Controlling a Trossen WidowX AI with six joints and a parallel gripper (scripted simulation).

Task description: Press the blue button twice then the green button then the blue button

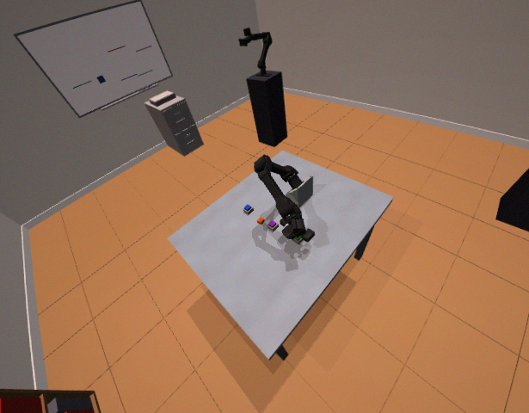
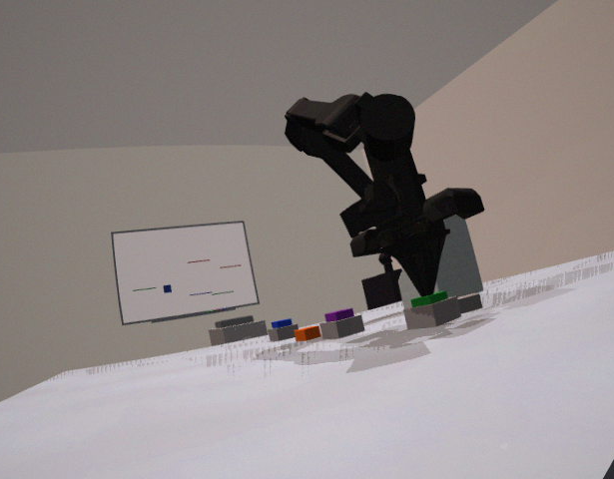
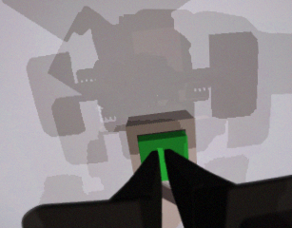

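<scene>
Right now my gripper tip is 1 cm above the green button. From my gripper tip the other things lie so: orange block (26 cm to the right, 3 cm below, 2 cm ahead); purple button (17 cm to the right, 1 cm ahead); small grey block (7 cm behind, 3 cm below, 1 cm to the left).
</scene>
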